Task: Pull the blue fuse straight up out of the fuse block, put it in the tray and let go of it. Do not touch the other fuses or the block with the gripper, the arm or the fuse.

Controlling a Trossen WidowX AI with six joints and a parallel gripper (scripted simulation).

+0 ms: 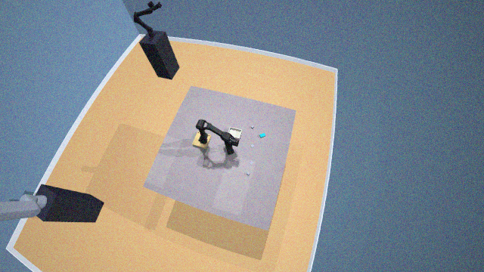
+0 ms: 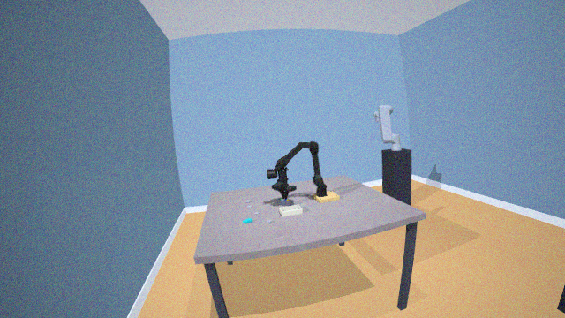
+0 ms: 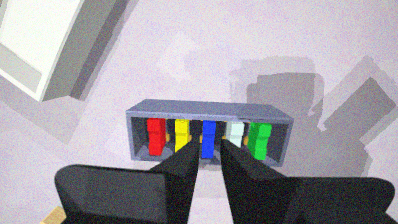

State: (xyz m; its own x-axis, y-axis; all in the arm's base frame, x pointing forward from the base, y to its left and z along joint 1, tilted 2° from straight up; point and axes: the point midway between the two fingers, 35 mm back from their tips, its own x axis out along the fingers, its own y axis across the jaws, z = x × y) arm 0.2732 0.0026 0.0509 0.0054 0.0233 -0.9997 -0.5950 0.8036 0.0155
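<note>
Now: gripper tip 2 cm above the blue fuse. The rest, counted from my gripper tip: tray: 18 cm to the left, 4 cm below.
</note>
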